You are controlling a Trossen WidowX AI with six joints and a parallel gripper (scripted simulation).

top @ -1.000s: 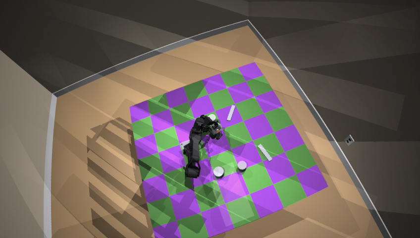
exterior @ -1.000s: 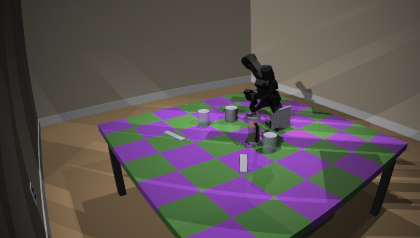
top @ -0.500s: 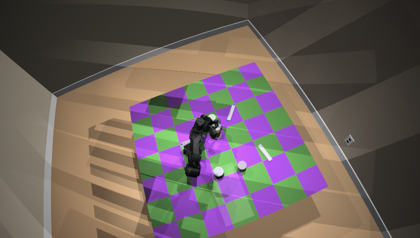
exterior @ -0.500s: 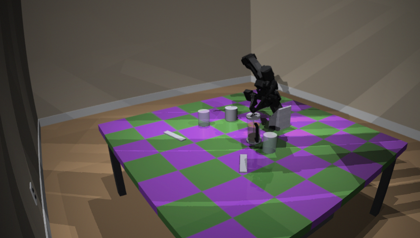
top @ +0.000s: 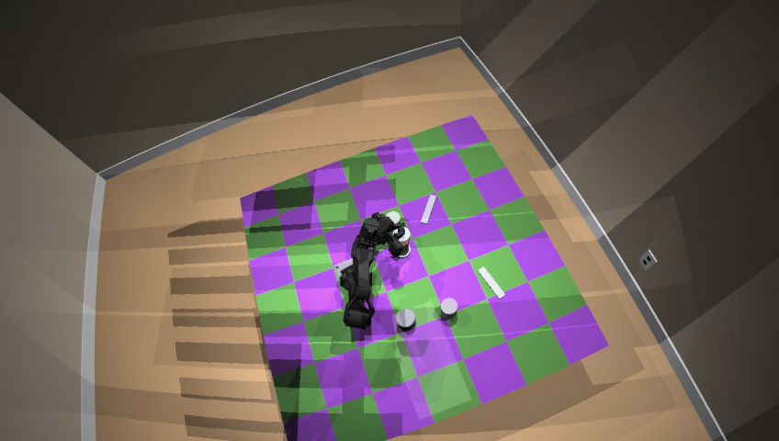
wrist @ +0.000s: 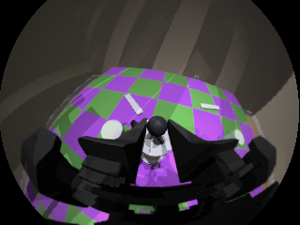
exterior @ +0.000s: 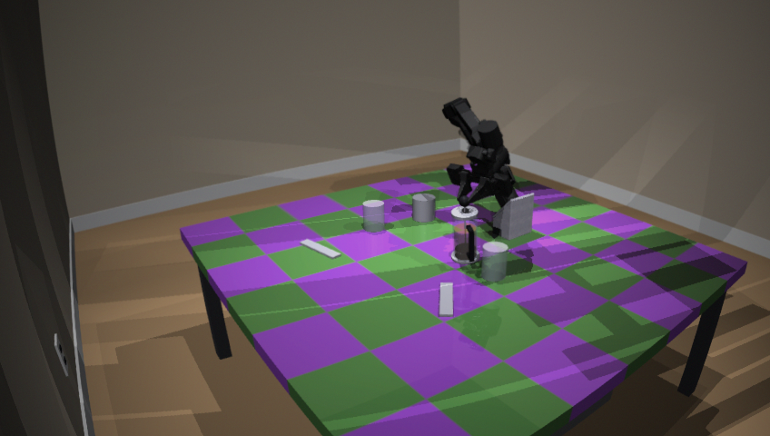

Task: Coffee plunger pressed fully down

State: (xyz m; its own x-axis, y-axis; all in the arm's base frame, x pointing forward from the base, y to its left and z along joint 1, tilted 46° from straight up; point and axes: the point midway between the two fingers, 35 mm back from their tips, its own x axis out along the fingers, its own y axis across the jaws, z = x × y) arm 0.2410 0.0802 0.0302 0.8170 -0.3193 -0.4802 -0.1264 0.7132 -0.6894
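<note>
Now: the coffee press 10 mm behind my gripper tip, 10 mm to the left of it and 90 mm below it.
</note>
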